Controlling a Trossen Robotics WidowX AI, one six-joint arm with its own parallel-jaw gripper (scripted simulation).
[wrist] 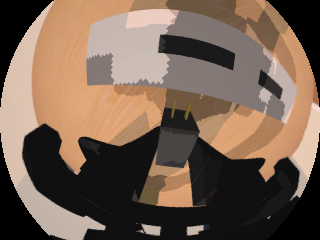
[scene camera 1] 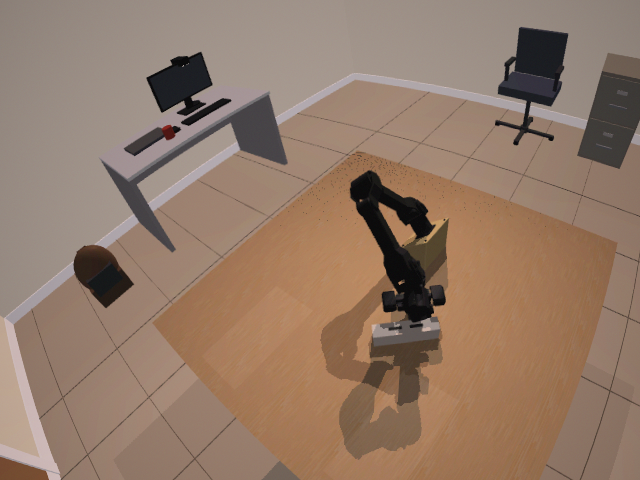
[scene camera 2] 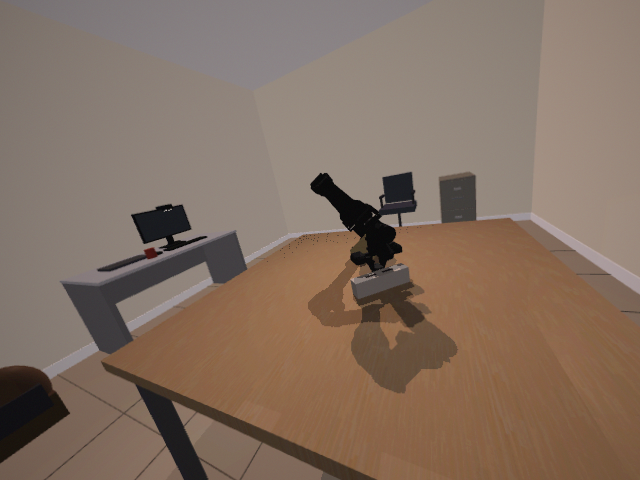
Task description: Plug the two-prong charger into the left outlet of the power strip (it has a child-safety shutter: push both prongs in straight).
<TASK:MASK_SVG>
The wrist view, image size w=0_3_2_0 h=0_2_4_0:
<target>my gripper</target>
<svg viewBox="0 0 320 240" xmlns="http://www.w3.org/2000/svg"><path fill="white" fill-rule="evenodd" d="M24 136L21 160L37 192L75 215L107 225L103 231L88 228L83 240L267 240L299 201L295 192L300 171L287 156L277 160L275 173L264 181L259 172L264 157L228 159L199 136L188 157L192 207L157 207L136 201L151 171L160 127L119 147L79 137L79 147L87 161L77 175L60 156L59 132L47 123ZM209 225L209 229L197 232L197 235L187 236L187 227ZM132 221L160 227L160 235L135 232L135 228L129 228Z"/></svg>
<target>two-prong charger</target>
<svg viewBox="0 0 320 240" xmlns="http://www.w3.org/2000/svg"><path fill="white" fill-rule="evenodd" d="M175 99L173 101L173 108L164 107L155 165L184 168L189 155L191 155L193 145L196 144L197 137L199 137L200 129L197 128L195 117L189 111L191 101L188 101L187 108L183 111L183 109L175 109Z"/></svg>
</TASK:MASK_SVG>
